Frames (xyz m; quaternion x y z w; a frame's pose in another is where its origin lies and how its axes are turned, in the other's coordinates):
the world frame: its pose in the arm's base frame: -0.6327 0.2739 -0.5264 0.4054 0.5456 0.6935 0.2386
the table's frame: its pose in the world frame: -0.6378 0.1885 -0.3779 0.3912 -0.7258 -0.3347 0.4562
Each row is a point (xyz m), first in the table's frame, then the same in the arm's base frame.
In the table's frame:
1: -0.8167 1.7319 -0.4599
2: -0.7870 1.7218 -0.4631
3: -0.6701 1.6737 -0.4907
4: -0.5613 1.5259 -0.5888
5: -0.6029 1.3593 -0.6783
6: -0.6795 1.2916 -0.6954
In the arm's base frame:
1: 0.5546 -0.0300 0.9842
2: 0.5563 -0.0204 0.9542
3: 0.5522 0.0304 0.8353
4: 0.4395 0.1329 0.6935
5: 0.2539 0.1848 0.6748
6: 0.1599 0.1717 0.7164

